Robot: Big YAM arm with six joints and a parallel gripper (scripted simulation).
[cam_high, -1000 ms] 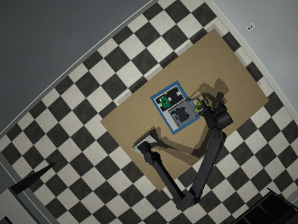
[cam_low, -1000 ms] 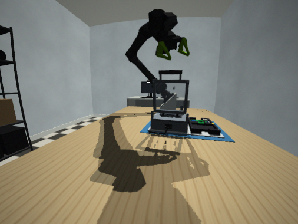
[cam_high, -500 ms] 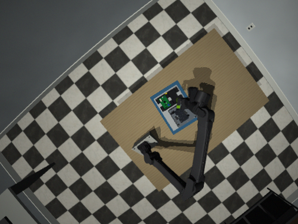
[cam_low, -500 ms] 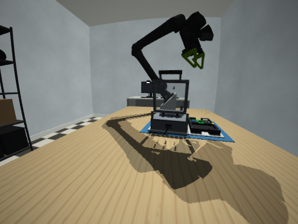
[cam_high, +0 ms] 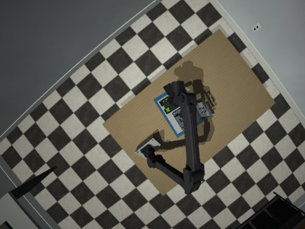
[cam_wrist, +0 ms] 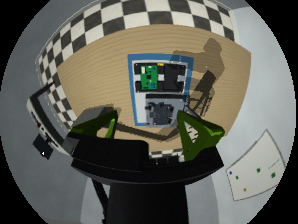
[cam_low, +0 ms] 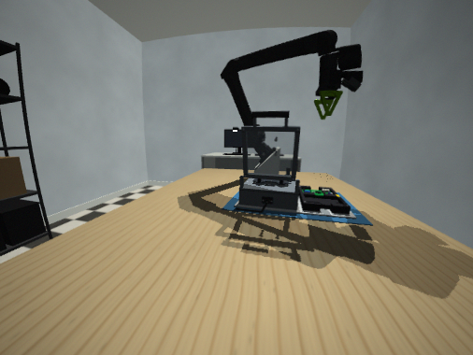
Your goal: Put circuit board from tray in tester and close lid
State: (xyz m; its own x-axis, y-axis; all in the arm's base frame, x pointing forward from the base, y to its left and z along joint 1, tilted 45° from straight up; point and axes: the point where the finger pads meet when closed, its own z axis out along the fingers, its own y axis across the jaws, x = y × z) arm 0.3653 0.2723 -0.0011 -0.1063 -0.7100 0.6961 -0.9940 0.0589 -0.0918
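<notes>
Right now the green circuit board is 28 cm below my hand. Round my hand: tester plate 5 cm ahead, 18 cm to the right, 23 cm below; clear lid 17 cm ahead, 19 cm to the right, 11 cm below.
</notes>
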